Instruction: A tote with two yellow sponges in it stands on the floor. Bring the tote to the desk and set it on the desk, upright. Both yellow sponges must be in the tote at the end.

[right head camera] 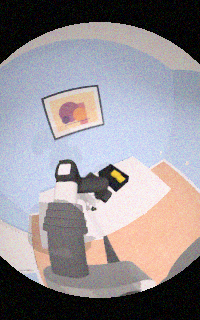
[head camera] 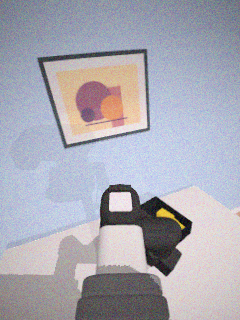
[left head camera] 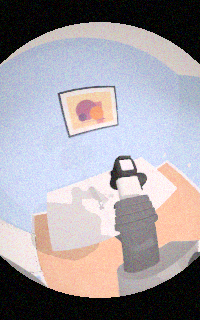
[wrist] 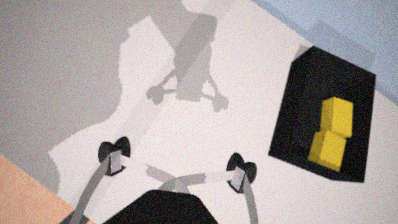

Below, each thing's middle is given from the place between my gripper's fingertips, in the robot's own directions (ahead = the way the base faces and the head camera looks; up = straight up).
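With the black tote (wrist: 316, 75), my hand is 390 mm short of it and 150 mm to the left of it, and 230 mm above it. There is also the framed picture (head camera: 97, 96), which is 600 mm ahead of my hand, 120 mm to the left of it and 510 mm above it.
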